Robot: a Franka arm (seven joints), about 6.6 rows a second.
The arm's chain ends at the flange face. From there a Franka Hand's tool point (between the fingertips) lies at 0.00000 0.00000 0.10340 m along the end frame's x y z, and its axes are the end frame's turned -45 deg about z.
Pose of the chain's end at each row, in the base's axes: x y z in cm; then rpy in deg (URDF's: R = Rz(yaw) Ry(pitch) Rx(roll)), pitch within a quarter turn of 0, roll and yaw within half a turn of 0:
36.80, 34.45, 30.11, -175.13, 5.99, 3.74
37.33, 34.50, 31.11, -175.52, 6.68, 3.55
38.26, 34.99, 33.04, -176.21, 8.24, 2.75
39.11, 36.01, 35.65, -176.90, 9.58, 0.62
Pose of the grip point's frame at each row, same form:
35.67, 35.26, 19.86, -172.33, 0.81, 48.54
36.08, 35.23, 20.87, -172.12, 1.57, 48.40
36.75, 35.60, 22.83, -171.50, 3.16, 47.71
37.39, 36.55, 25.47, -171.03, 4.59, 45.72

